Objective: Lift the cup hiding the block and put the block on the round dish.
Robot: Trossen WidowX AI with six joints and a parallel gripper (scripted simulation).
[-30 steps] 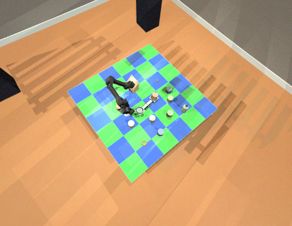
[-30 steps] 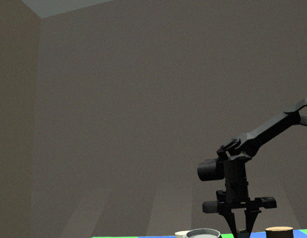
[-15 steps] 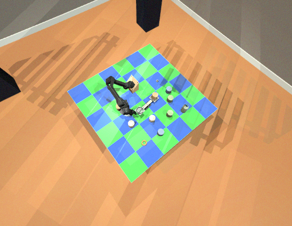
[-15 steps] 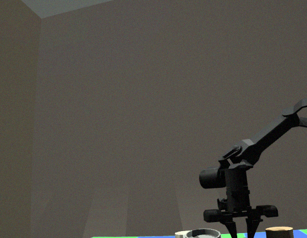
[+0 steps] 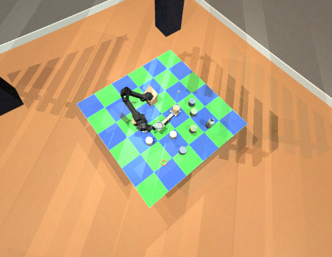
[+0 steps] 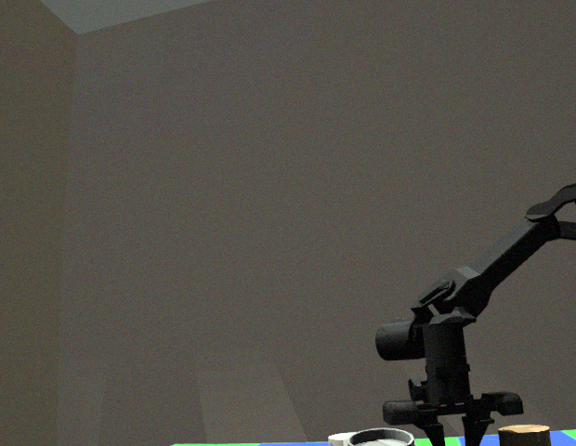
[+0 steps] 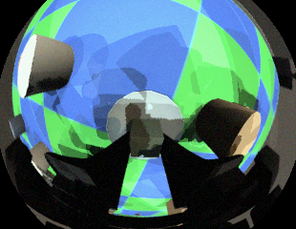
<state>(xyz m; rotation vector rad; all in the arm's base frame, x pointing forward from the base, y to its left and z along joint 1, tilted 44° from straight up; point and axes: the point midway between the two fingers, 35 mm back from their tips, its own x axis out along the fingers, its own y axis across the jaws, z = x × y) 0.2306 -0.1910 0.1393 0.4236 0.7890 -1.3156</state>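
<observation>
My gripper tip is now right at the pale green block. Round my gripper tip: tan cup 100 mm behind, 60 mm to the right, 20 mm above; then balance 240 mm to the left, 70 mm ahead, 20 mm above; then white round dish 20 mm below.
</observation>
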